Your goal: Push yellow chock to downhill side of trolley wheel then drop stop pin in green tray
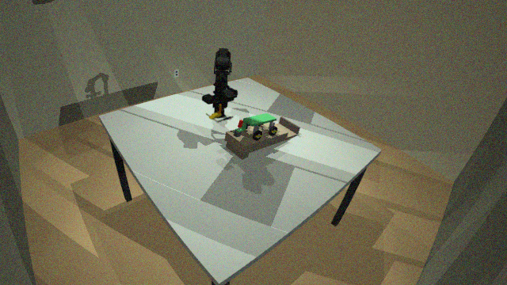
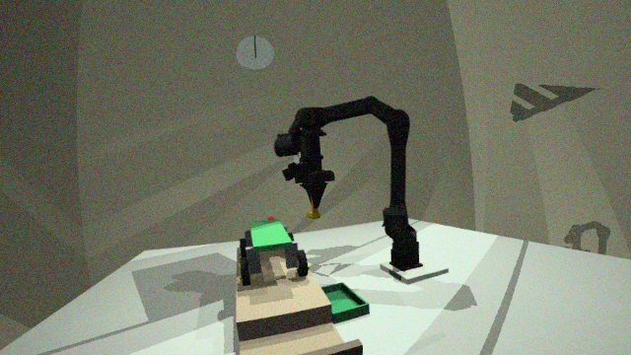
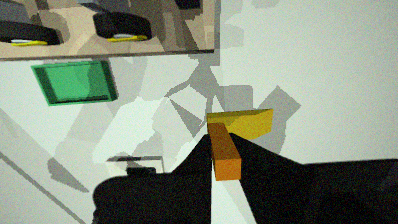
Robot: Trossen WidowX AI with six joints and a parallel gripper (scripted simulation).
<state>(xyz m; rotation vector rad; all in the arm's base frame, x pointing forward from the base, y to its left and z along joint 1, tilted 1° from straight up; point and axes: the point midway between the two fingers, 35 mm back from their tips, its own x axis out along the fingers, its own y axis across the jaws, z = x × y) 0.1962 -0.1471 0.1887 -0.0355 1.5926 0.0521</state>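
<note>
My gripper tip is 13 cm short of the red-headed stop pin, 3 cm to the right of it and 4 cm above it. Round my gripper tip: yellow chock 2 cm to the right, 1 cm below; ramp 15 cm ahead, 16 cm to the left, 13 cm below; trolley 15 cm ahead, 15 cm to the left, 6 cm below.
</note>
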